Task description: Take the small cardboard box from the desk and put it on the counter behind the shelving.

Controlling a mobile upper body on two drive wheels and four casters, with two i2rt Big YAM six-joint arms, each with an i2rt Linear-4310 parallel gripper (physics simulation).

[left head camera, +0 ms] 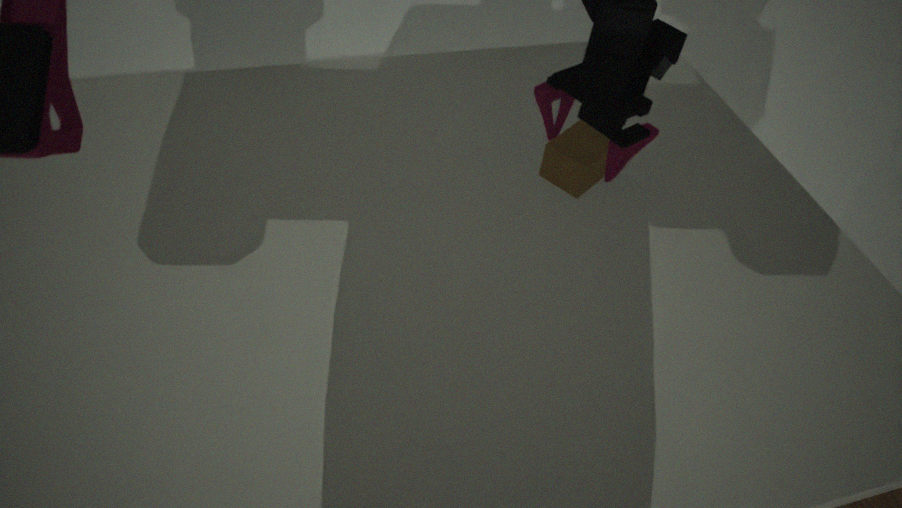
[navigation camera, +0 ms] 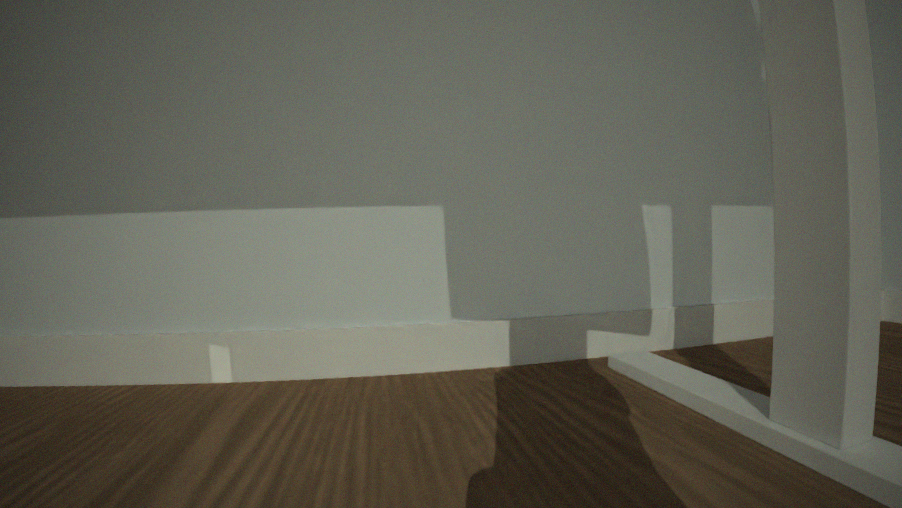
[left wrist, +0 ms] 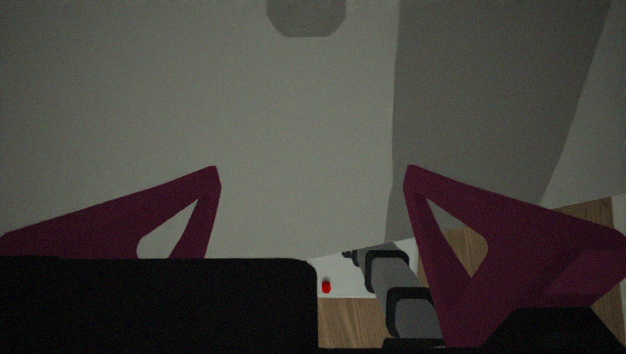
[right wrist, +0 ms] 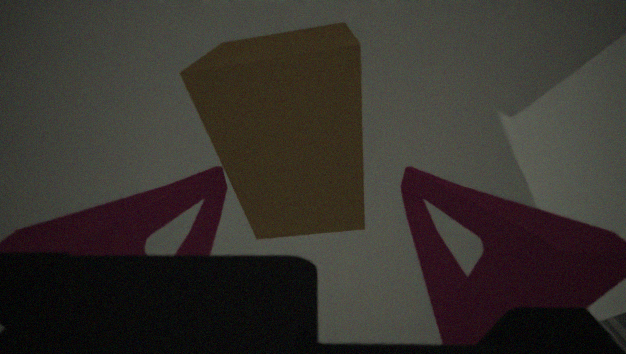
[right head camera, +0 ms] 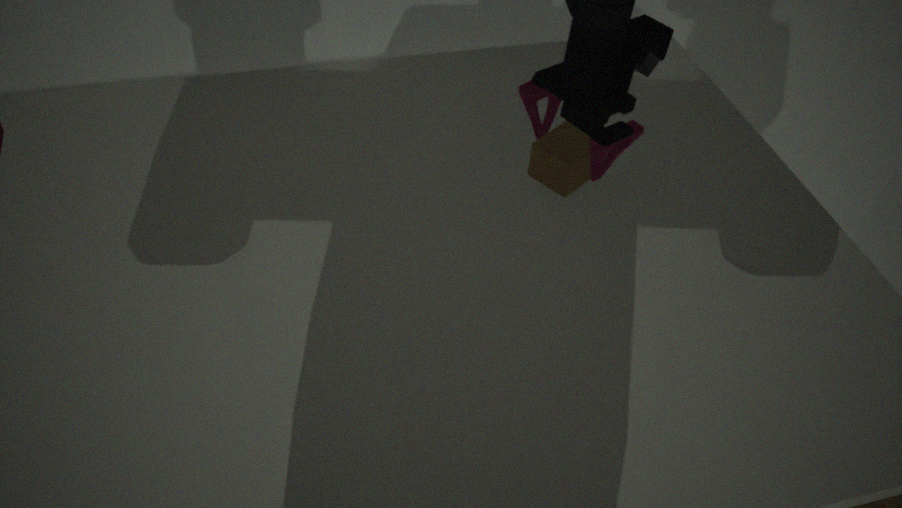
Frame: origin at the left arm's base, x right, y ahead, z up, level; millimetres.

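Seen in the pictures: left gripper, between the fingertips: (left wrist: 312,175); right gripper, between the fingertips: (left head camera: 579,158) (right wrist: 313,176) (right head camera: 567,157).
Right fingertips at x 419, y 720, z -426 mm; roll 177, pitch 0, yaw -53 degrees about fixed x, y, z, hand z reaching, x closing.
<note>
A point is followed by its place in that frame.
The small cardboard box (left head camera: 571,170) {x 404, y 696, z -425 mm} (right head camera: 556,170) {x 403, y 698, z -428 mm} (right wrist: 300,125) {x 446, y 747, z -410 mm} is brown and sits on the grey-white desk (left head camera: 441,347) {x 241, y 464, z -460 mm} (right head camera: 441,347) {x 267, y 464, z -460 mm} (left wrist: 300,100) {x -29, y 459, z -460 mm}. My right gripper (left head camera: 580,159) {x 419, y 720, z -426 mm} (right head camera: 567,157) {x 419, y 720, z -426 mm} (right wrist: 313,176) {x 419, y 720, z -426 mm} is open around the near end of the box. In the right wrist view the box's lower end shows between the fingers, close to the left-hand finger in the picture, with a gap to the right-hand one. The rest reaches out past the fingertips. My left gripper (left wrist: 312,175) {x -4, y 356, z -127 mm} is open and empty over the desk, well to the left. The counter and shelving cannot be made out.
In the navigation view, a white upright post (navigation camera: 807,220) {x 567, y 694, z -1161 mm} stands on a white foot bar (navigation camera: 700,394) at the right, above wooden floor (navigation camera: 315,441) {x 32, y 757, z -1410 mm}. A pale wall (navigation camera: 315,126) {x -49, y 994, z -959 mm} stands ahead. In the left wrist view, a small red part (left wrist: 326,287) {x 56, y -242, z -1118 mm} shows near the desk edge. Broad shadows cross the desk.
</note>
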